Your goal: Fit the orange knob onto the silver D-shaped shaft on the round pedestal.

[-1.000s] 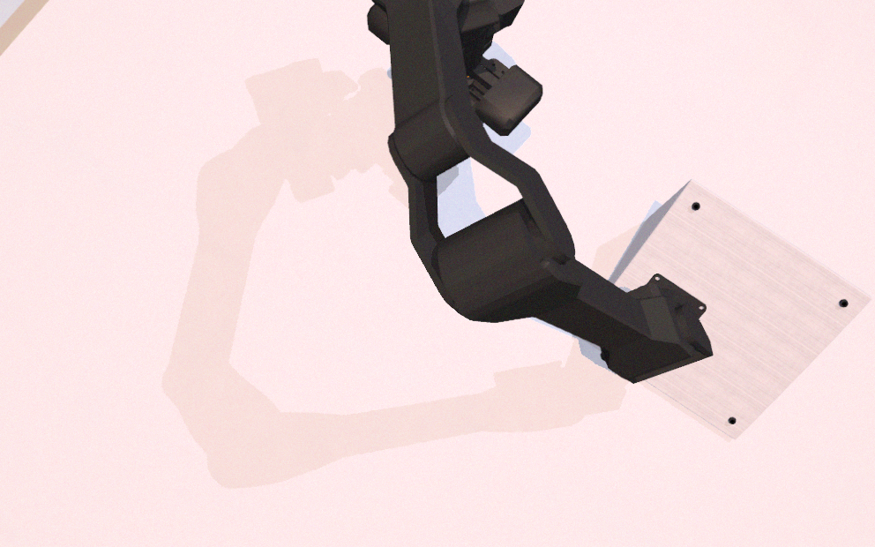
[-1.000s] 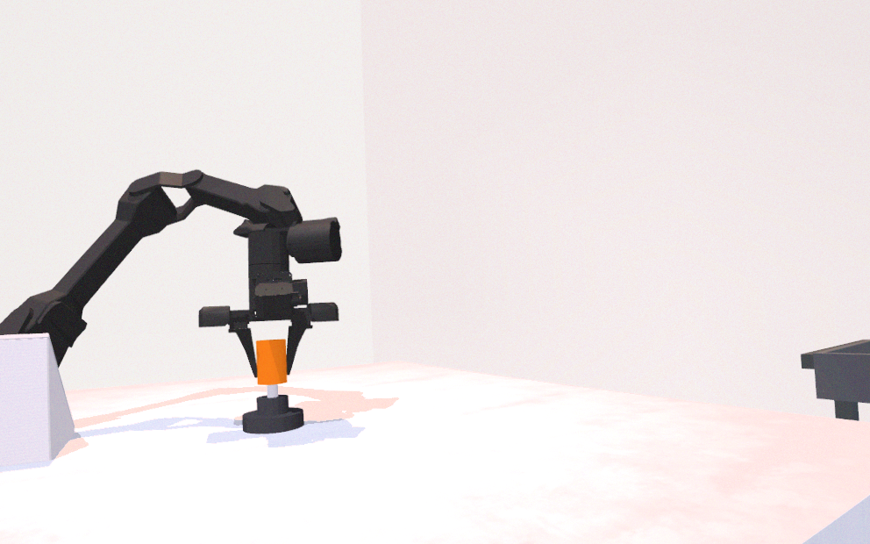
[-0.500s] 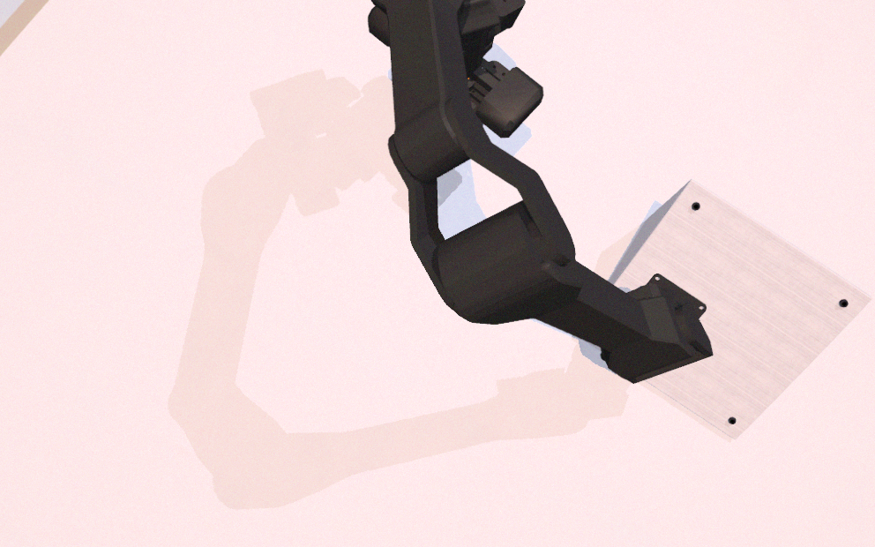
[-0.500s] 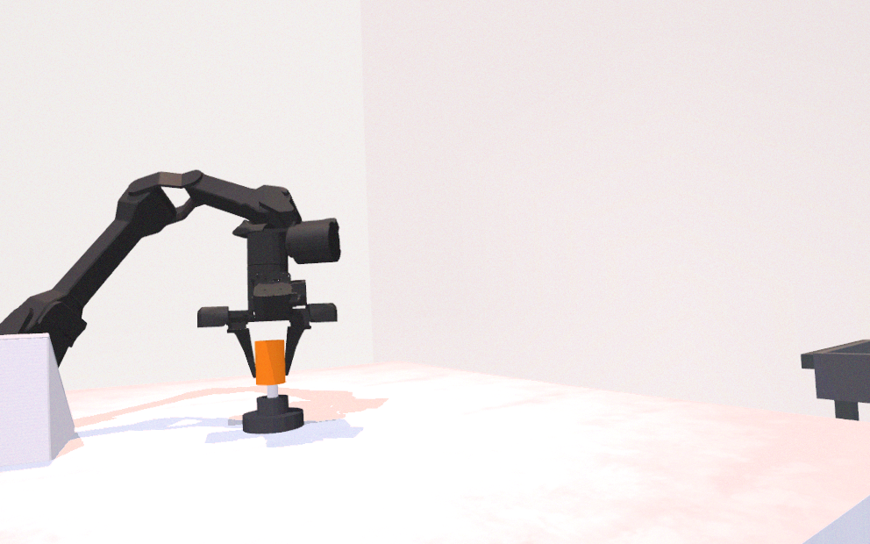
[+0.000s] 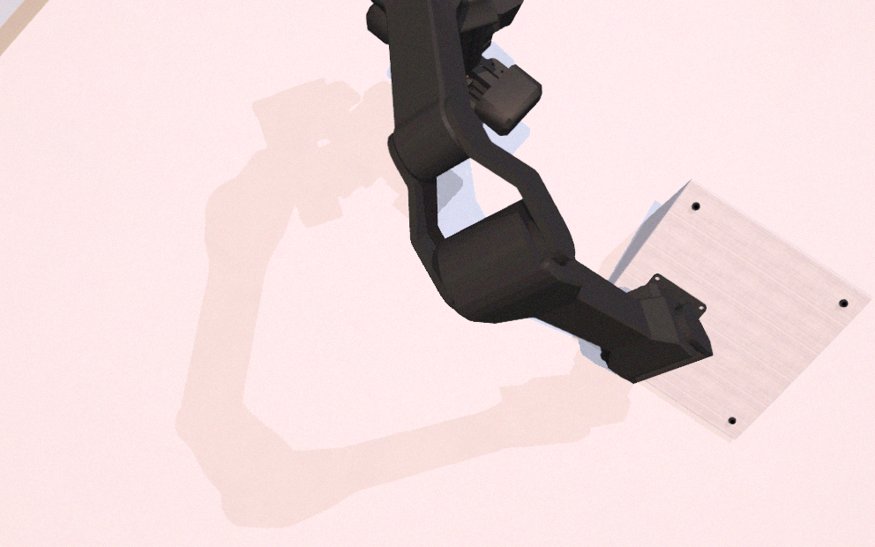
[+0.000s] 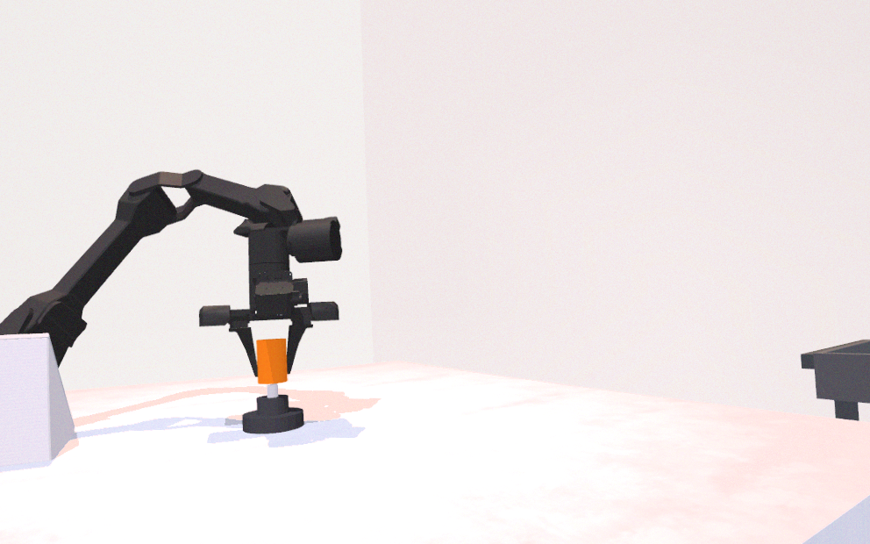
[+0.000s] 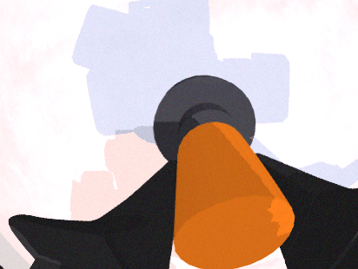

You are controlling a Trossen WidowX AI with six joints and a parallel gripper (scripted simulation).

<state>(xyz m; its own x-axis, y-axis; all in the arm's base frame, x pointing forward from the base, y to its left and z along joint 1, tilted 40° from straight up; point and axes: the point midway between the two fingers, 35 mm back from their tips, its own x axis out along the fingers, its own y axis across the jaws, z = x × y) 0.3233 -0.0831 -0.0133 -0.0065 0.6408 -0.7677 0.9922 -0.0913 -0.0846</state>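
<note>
Now: gripper tip 4 cm above the dark round pedestal. Also, from my gripper tip: orange knob 3 cm above.
</note>
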